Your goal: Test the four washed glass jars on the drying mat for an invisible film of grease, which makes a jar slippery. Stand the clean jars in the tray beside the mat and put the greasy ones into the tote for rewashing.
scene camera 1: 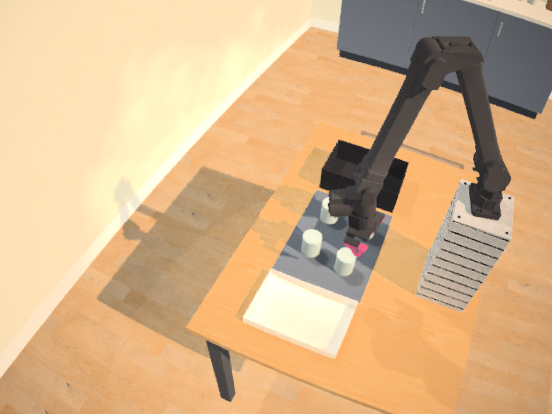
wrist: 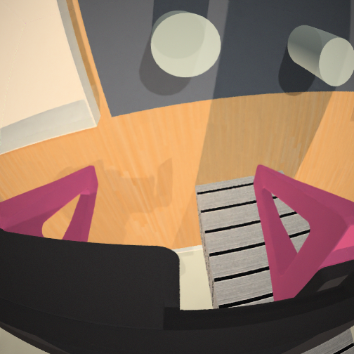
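Seen in the pictures: gripper, fingertip midpoint: (scene camera 1: pixel 364 244); arm's base, link origin: (scene camera 1: pixel 483 202).
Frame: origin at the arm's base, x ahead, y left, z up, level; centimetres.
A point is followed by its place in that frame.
Observation:
Four pale green jars stand upright on the dark grey mat (scene camera 1: pixel 320 277) {x 42.2, y 8.3, z -38.5 cm} (wrist: pixel 120 65). A back left jar (scene camera 1: pixel 329 211) and a front left jar (scene camera 1: pixel 311 243) {x 47.2, y 1.0, z -31.1 cm} show in the scene view. A front right jar (scene camera 1: pixel 345 262) {x 35.3, y 5.8, z -31.3 cm} (wrist: pixel 185 45) stands near the tray end. The back right jar (wrist: pixel 335 62) is mostly hidden behind the gripper in the scene view. My gripper (scene camera 1: pixel 371 236) {x 31.3, y 6.4, z -19.9 cm} (wrist: pixel 175 173) is open and empty, with pink fingers, above the right side of the mat. The white tray (scene camera 1: pixel 300 312) {x 45.9, y 22.7, z -38.6 cm} (wrist: pixel 35 75) at the mat's front end holds no jar. The black tote (scene camera 1: pixel 332 172) {x 45.3, y -31.8, z -28.9 cm} stands at the back end; its inside is partly hidden.
The arm stands on a tall grey slatted pedestal (scene camera 1: pixel 465 265) {x 0.5, y 10.5, z -16.0 cm} (wrist: pixel 230 235) at the right of the wooden table (scene camera 1: pixel 395 340) {x 15.2, y 26.2, z -38.8 cm} (wrist: pixel 135 145). The arm reaches over the tote and the back of the mat. The tray and the tote have raised walls.

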